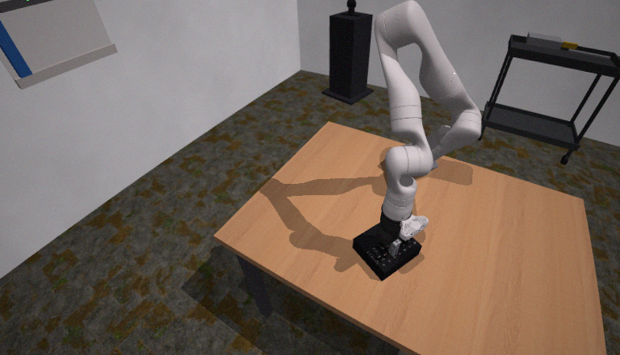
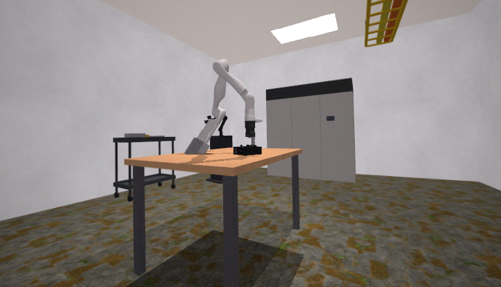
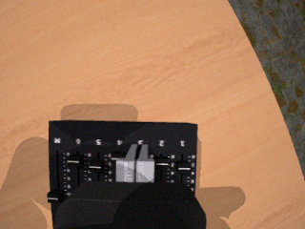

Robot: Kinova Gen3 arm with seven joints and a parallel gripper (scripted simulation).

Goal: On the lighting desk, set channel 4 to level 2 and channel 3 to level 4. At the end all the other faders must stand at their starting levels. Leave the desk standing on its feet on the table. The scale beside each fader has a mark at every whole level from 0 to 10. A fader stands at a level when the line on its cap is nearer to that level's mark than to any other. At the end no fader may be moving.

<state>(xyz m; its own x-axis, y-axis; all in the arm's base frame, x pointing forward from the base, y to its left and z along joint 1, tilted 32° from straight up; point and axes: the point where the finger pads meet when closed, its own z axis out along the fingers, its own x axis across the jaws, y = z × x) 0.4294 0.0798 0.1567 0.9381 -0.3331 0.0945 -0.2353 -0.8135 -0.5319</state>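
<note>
Now: hand 20 mm to the left of the channel 3 fader and 10 mm above it. Also, from my hand: channel 4 fader: 20 mm behind, 10 mm below.
</note>
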